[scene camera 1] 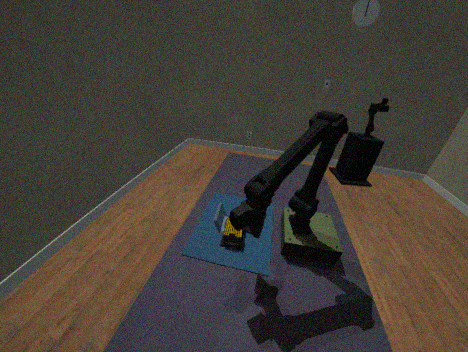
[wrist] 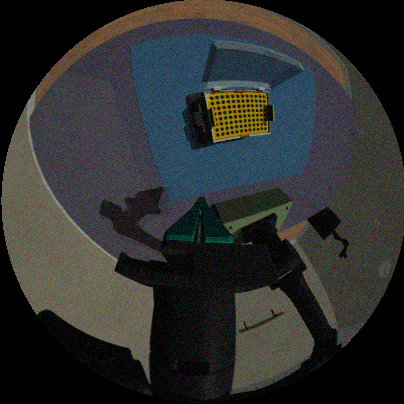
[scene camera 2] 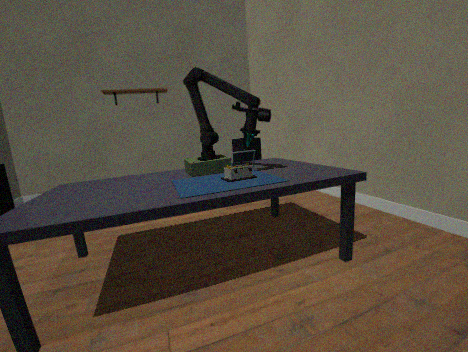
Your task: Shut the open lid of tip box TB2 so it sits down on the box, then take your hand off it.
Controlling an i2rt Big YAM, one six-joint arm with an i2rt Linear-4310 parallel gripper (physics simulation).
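Where they show: gripper, fingertip midpoint: [scene camera 1: 251, 233] [wrist: 201, 200] [scene camera 2: 247, 147]; arm's base, link origin: [scene camera 1: 299, 225] [wrist: 258, 227] [scene camera 2: 208, 159].
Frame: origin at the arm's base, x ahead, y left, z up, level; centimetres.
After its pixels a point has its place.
The tip box [scene camera 1: 233, 231] @[x 32.5, y 5.1, z -2.3 cm] [scene camera 2: 239, 172] [wrist: 240, 115] @[x 32.1, y 2.3, z -2.4 cm] with a yellow perforated top sits upright on the blue mat [scene camera 1: 257, 250] @[x 20.4, y 10.3, z -8.2 cm] [scene camera 2: 192, 187] @[x 33.3, y -23.6, z -8.2 cm] [wrist: 175, 170] @[x 23.7, y 17.2, z -8.2 cm]. A label TB2 cannot be read. Its see-through lid [scene camera 1: 219, 218] @[x 39.7, y 1.5, z 2.0 cm] [scene camera 2: 243, 157] @[x 40.3, y 0.8, z 3.3 cm] [wrist: 250, 64] @[x 39.8, y 1.4, z 2.3 cm] stands open, raised from the hinge along one long side. My gripper [scene camera 2: 248, 145] @[x 24.9, y 13.4, z 6.5 cm] [wrist: 201, 200] @[x 24.9, y 13.4, z 6.5 cm] has green fingers that are shut with nothing between them. It points down, above table height on the robot-base side of the box, apart from box and lid. In scene camera 1 the arm hides the fingers.
The arm's green base block [scene camera 1: 311, 235] @[x -4.3, y 6.4, z 0.3 cm] [scene camera 2: 206, 165] @[x 6.7, y -4.7, z -2.8 cm] [wrist: 255, 212] @[x 7.6, y 1.1, z -0.6 cm] stands beside the mat on the purple table [scene camera 1: 165, 310] @[x 54.2, y 39.2, z -8.5 cm] [scene camera 2: 95, 195] @[x 11.6, y -64.6, z -8.5 cm]. A dark pedestal with a small arm [scene camera 1: 357, 155] stands beyond the table. A wall shelf [scene camera 2: 135, 91] hangs behind the arm.
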